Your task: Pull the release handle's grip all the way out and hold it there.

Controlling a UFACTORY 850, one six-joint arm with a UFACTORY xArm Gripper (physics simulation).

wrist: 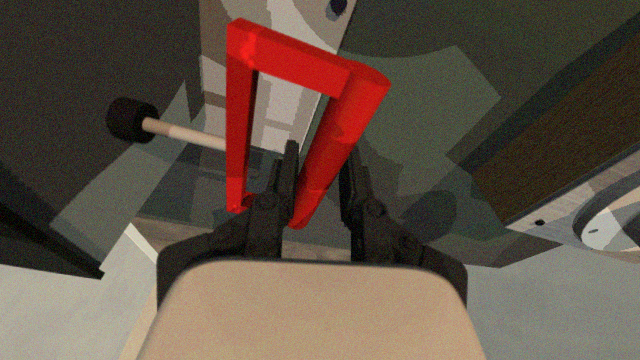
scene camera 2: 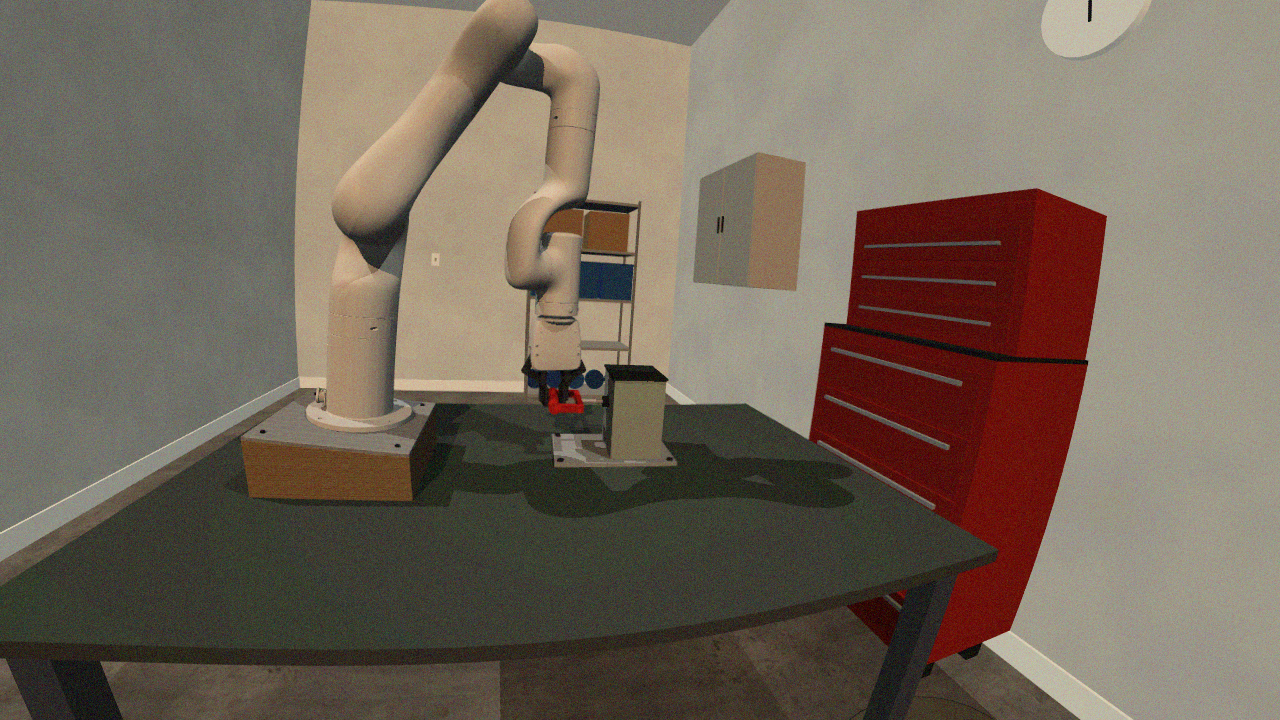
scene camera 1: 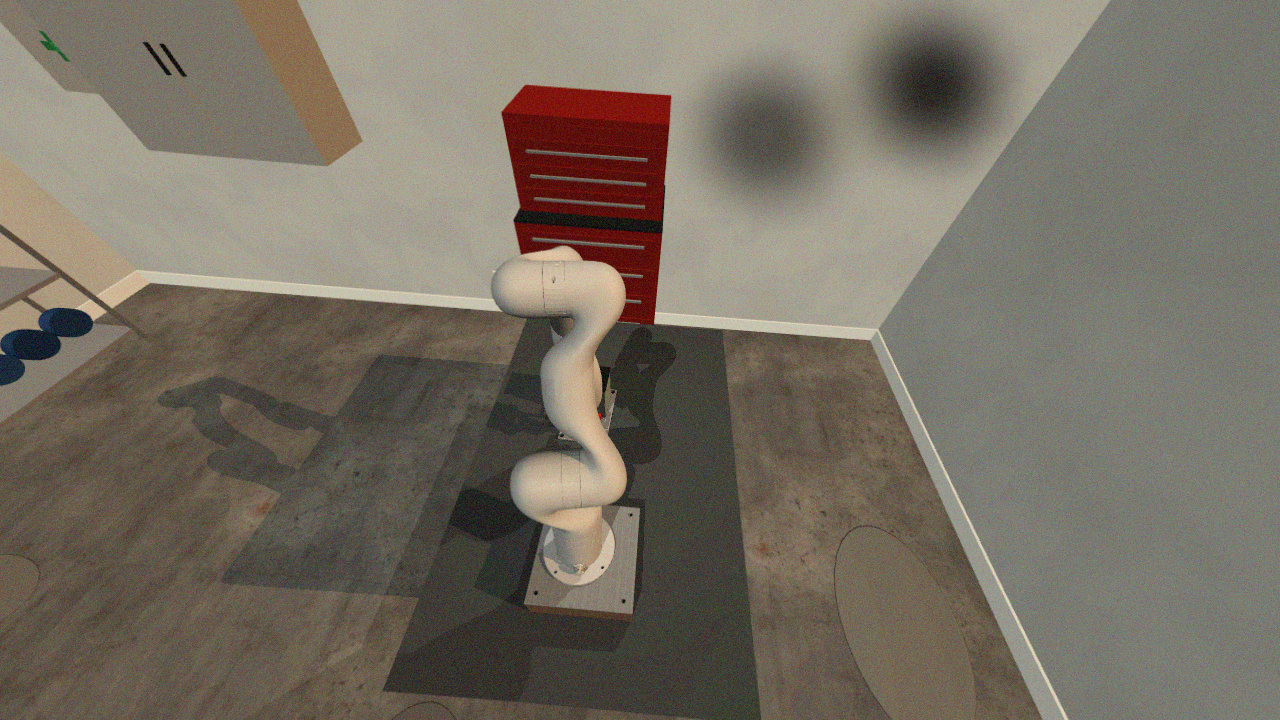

Labels:
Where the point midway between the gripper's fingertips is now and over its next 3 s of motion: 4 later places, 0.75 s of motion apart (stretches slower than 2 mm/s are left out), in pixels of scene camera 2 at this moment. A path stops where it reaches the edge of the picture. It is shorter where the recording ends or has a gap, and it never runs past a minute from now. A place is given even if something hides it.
My gripper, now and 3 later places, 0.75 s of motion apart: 553,404; 552,406; 551,409; 533,413

